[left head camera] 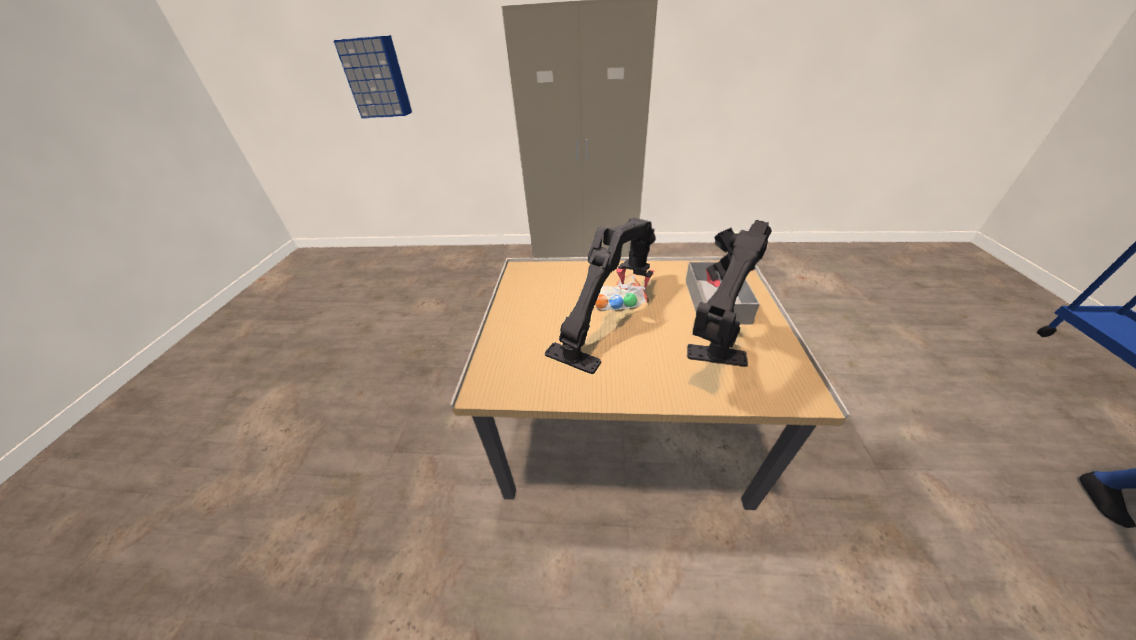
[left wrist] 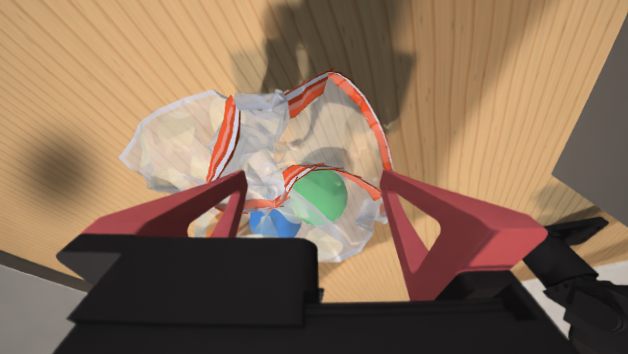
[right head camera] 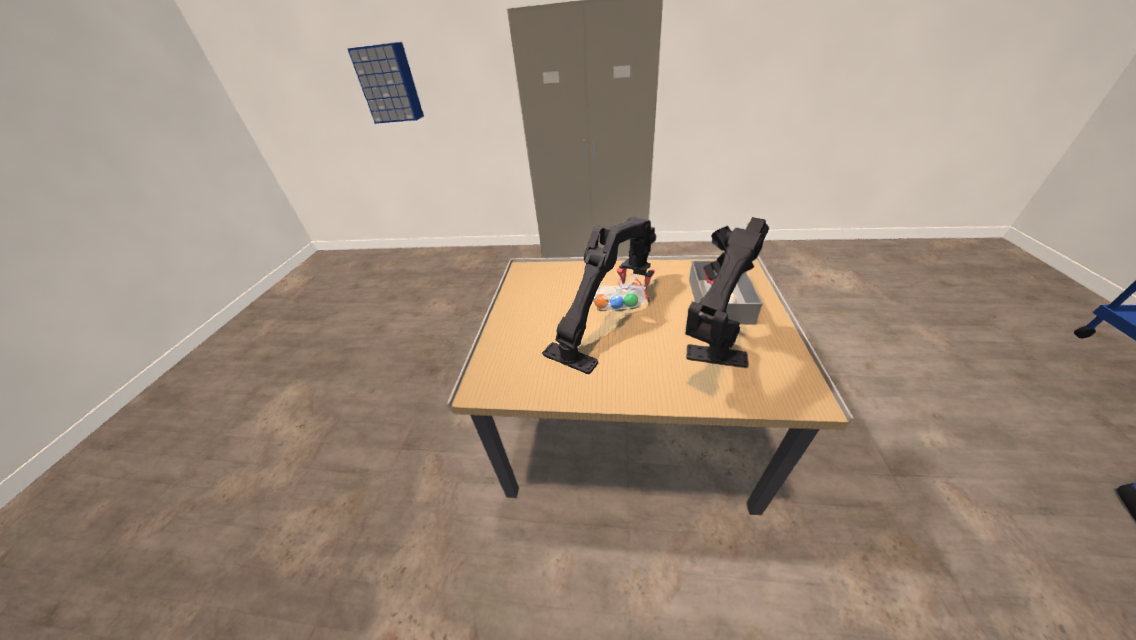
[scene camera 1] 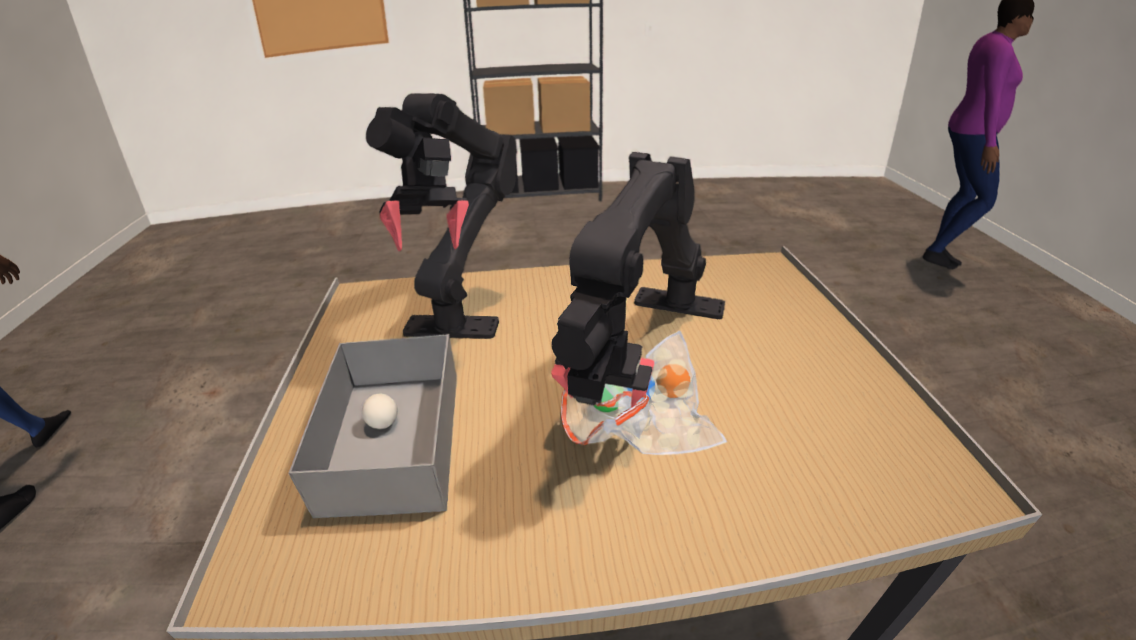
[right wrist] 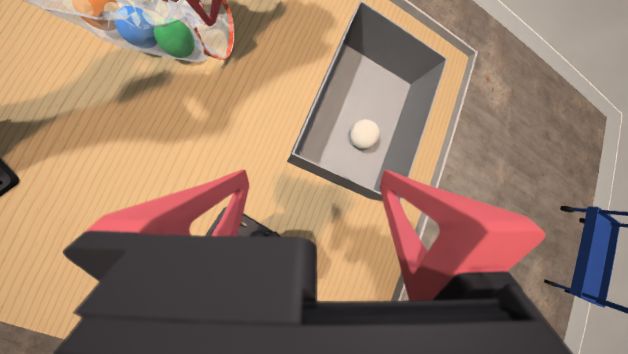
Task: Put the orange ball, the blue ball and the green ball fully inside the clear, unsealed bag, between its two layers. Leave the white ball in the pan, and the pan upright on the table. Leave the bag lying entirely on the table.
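Note:
The clear bag point(scene camera 1: 675, 441) point(left wrist: 172, 140) lies crumpled on the table, its orange-red-edged mouth gaping. The green ball point(left wrist: 325, 197) point(right wrist: 174, 37) lies by the mouth, behind clear film. The blue ball point(left wrist: 274, 223) point(right wrist: 132, 25) lies beside it, and the orange ball point(scene camera 1: 674, 381) point(left head camera: 601, 302) is farther in; both show through the film. My left gripper point(left wrist: 313, 177) is open, low over the bag's mouth, fingers either side of the green ball. My right gripper point(right wrist: 314, 177) point(scene camera 1: 426, 244) is open, high above the table. The white ball point(scene camera 1: 379, 411) point(right wrist: 365, 134) rests in the upright grey pan point(scene camera 1: 373, 491) point(right wrist: 382, 40).
In scene camera 1, the pan stands left of the bag, near the table's raised rim point(scene camera 1: 604, 618). The left arm's base point(scene camera 1: 679, 302) and right arm's base point(scene camera 1: 450, 326) are at the far side. A person point(scene camera 1: 985, 95) walks beyond the table. A blue cart point(right wrist: 595, 252) stands off the table.

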